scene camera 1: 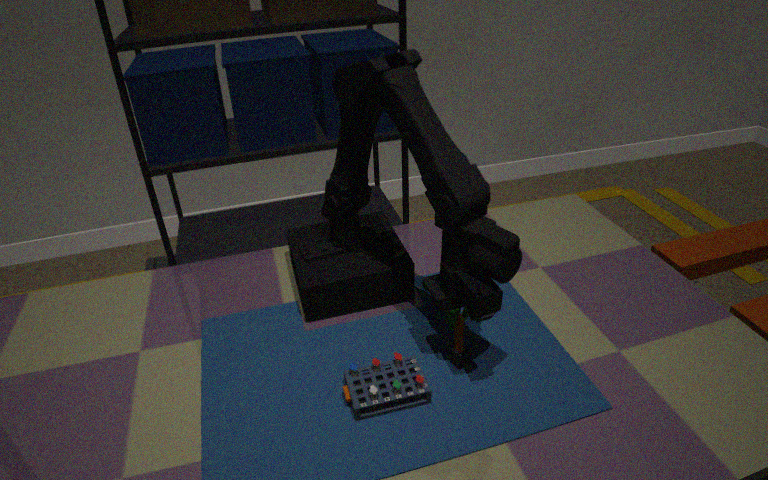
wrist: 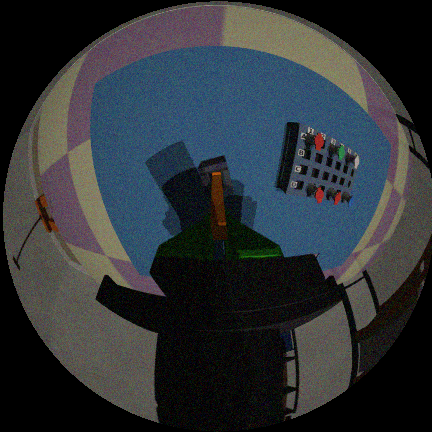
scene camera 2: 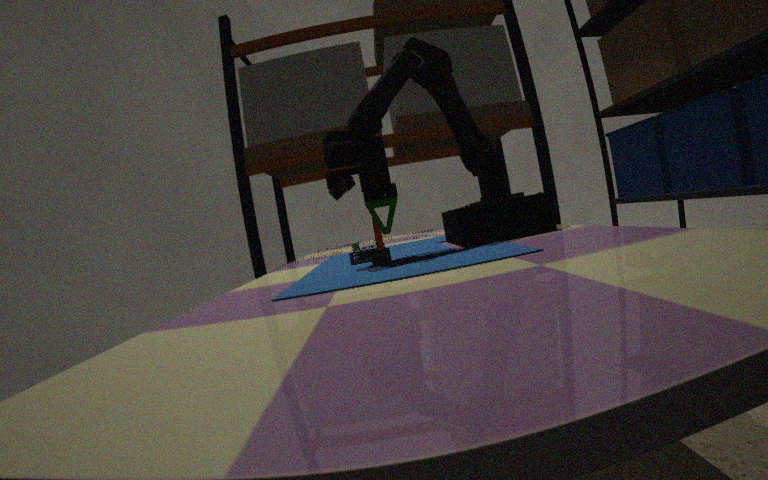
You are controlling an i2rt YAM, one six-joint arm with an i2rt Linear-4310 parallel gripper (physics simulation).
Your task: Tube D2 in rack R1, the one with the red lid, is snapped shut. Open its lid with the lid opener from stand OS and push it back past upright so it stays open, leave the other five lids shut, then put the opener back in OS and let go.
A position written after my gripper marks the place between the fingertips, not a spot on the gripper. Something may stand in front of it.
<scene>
My gripper (scene camera 2: 386, 233) grips an orange peg (wrist: 217, 214), which still rests on a dark stand (wrist: 218, 163).
</scene>
